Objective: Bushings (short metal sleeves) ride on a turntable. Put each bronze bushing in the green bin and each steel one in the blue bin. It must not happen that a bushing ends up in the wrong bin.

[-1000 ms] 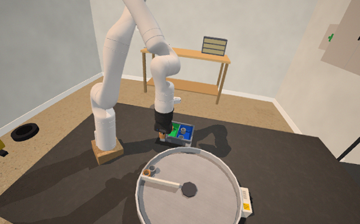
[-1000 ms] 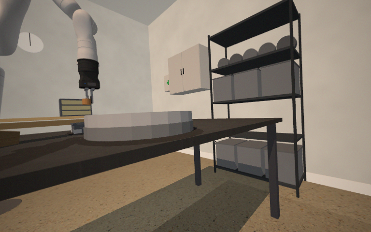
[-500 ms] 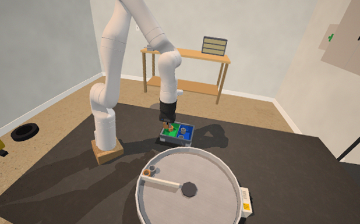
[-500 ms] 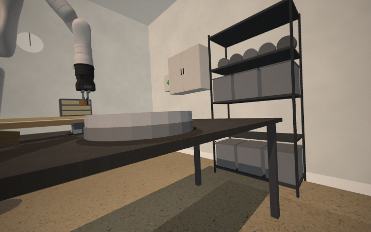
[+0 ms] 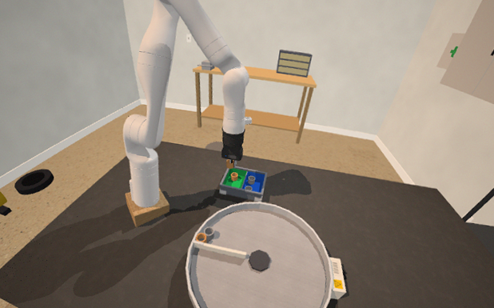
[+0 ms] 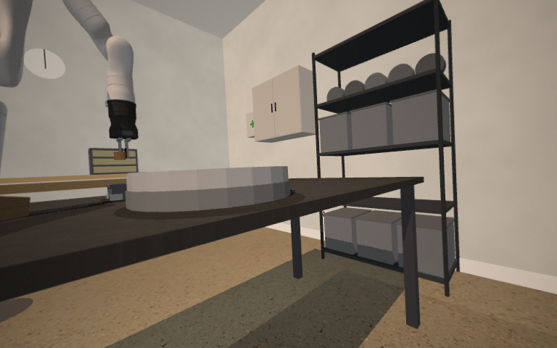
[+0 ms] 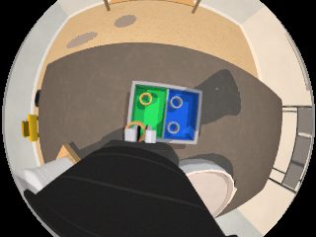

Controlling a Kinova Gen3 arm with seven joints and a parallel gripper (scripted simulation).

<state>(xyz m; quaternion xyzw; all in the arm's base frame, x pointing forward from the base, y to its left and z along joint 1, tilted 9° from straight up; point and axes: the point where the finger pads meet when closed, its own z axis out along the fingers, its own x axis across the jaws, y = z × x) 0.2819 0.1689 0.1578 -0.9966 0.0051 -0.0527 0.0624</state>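
Now: the green bin 5 cm ahead of my hand, 3 cm to the left of it and 13 cm below it. From my hand the other things lie so: turntable (16 cm ahead, 32 cm to the right, 10 cm below).
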